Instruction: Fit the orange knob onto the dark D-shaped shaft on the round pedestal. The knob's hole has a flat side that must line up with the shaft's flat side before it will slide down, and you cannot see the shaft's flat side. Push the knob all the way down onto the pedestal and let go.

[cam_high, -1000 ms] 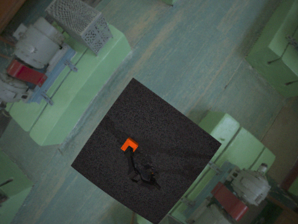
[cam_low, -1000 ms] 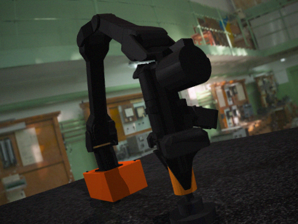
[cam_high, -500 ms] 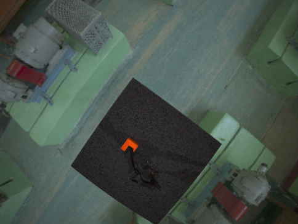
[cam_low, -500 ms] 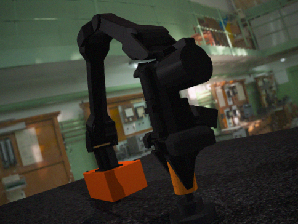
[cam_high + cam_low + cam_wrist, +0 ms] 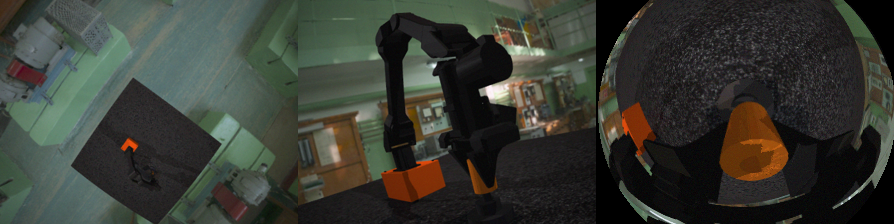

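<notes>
My gripper tip is 4 cm above the dark shaft pedestal. The rest, counted from my gripper tip: orange knob 2 cm above.
</notes>
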